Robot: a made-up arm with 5 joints.
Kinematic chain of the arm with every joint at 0, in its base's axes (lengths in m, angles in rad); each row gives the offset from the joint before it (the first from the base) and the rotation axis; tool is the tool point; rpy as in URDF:
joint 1: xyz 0.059 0 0.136 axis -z
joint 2: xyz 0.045 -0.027 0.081 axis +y
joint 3: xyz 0.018 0 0.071 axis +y
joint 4: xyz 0.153 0 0.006 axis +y
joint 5: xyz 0.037 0.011 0 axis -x
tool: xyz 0 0 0 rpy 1.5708 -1.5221 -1.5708
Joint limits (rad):
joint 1: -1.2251..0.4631
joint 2: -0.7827..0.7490
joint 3: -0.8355..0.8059
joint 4: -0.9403..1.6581
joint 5: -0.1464..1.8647
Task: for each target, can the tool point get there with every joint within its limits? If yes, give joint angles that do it. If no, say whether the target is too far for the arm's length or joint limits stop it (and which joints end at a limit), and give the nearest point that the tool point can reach.
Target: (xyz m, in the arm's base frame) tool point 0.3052 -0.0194 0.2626
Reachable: yes | joints 0.0139 0.1368 -0.1509 0.9798 0.7212
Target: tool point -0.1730 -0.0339 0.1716
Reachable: no: joint limits stop it (at a limit: joint 1, joint 2, joint 3, joint 4) | nearest point 0.1005 0.0680 0.1065 | short by 0.299 m
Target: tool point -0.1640 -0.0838 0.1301
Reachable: no: joint limits stop it (at a limit: joint 1, joint 2, joint 3, joint 4) | nearest point 0.1217 -0.0492 0.1065 | short by 0.289 m
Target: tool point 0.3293 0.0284 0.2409
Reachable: yes | joints -0.1636 0.3707 -0.2228 0.3971 0.4820
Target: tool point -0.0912 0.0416 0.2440
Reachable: no: joint limits stop it (at a limit: joint 1, joint 2, joint 3, joint 4) | nearest point 0.1005 0.0680 0.1065 | short by 0.237 m
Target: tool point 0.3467 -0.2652 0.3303
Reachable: no: too far | nearest point 0.3108 -0.1436 0.3007 | short by 0.130 m
